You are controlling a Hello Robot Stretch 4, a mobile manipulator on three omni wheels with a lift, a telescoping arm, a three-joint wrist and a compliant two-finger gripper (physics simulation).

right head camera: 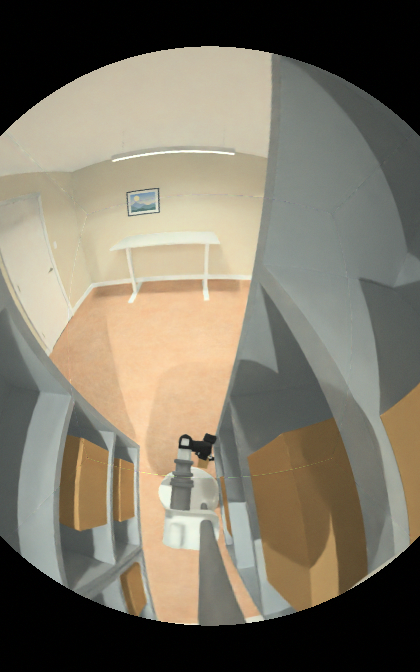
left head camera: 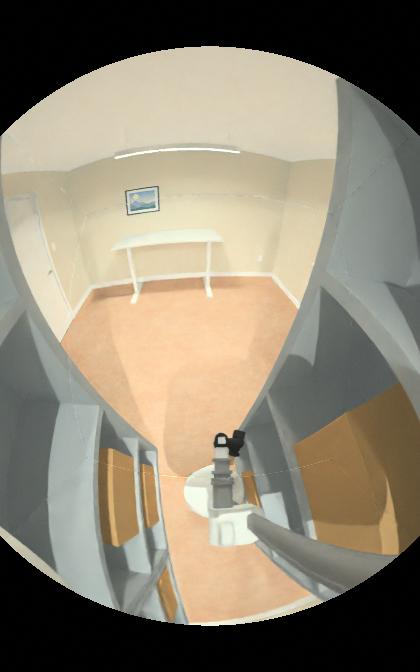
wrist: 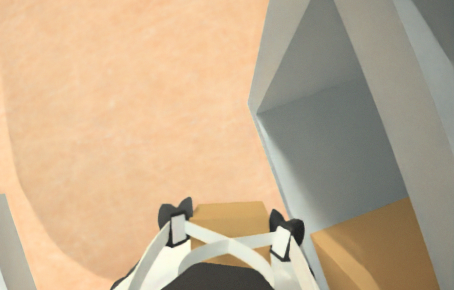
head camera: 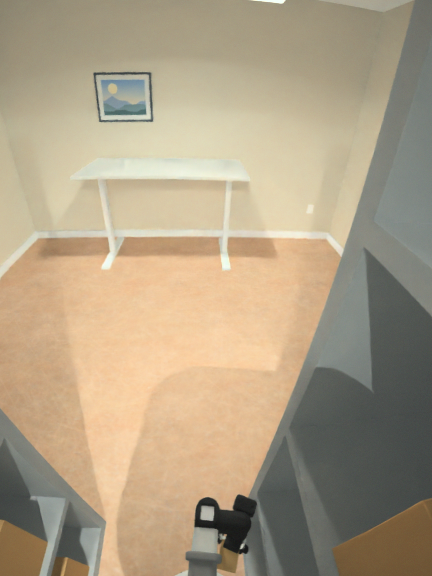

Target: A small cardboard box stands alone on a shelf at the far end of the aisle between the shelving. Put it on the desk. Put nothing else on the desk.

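Places are measured from the robot's base along level axes (x left, y back, z up), in metres.
Pixels of known places: gripper, fingertip midpoint: (wrist: 231, 219).
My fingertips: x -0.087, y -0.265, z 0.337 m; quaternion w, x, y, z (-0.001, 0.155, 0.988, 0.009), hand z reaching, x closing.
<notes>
Behind a point stands the place of what it marks.
The small cardboard box (wrist: 230, 212) @(x -0.090, y -0.277, z 0.363 m) (head camera: 228, 560) @(x -0.080, y -0.215, z 0.374 m) (right head camera: 203, 464) is between the two fingers of my gripper (wrist: 231, 219) @(x -0.087, y -0.265, z 0.337 m), which is shut on it. The fingertips touch its left and right sides in the wrist view. Straps and the gripper body hide part of the box there. In the head camera view the box hangs below the black wrist, low in the picture. The white desk (head camera: 160, 169) @(x 0.665, y -2.652, z 0.922 m) (left head camera: 167, 239) (right head camera: 165, 240) stands against the far wall, beyond the end of the shelving, and nothing shows on its top.
Grey shelving stands close on my right (head camera: 325, 320) @(x -0.152, y -0.411, z 1.252 m) (wrist: 390, 100) @(x -0.164, y -0.329, z 0.485 m) and on my left (head camera: 55, 480) @(x 0.451, y -0.319, z 0.619 m), with larger cardboard boxes (left head camera: 375, 465) (right head camera: 82, 482) on its shelves. The right shelf edge is very near the gripper.
</notes>
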